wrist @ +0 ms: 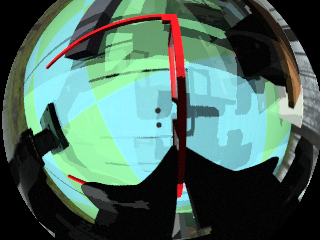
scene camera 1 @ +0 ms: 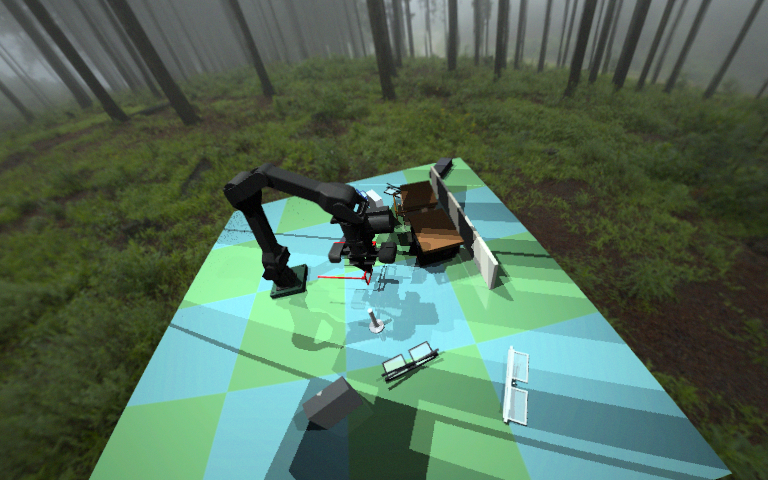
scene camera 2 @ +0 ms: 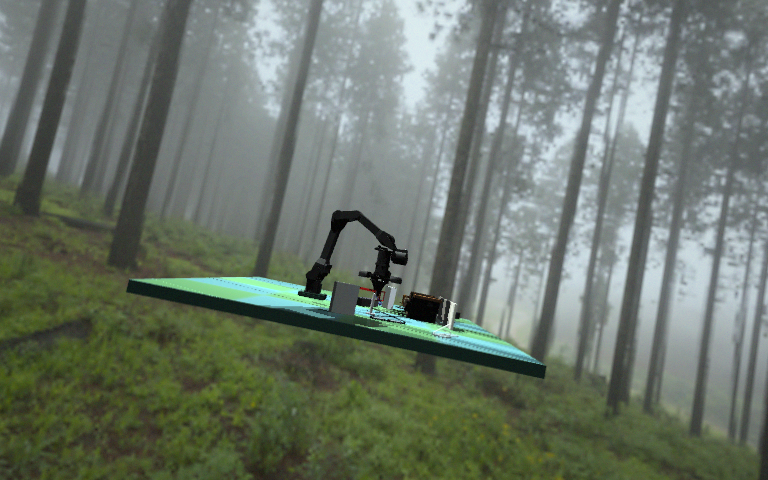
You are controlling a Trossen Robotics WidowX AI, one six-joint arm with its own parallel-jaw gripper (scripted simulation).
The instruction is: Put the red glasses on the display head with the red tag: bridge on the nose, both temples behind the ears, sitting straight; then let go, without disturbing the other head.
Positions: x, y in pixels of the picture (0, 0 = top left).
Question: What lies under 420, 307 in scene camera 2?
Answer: A display head.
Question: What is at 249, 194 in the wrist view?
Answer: The gripper.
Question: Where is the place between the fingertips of the gripper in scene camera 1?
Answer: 369, 272
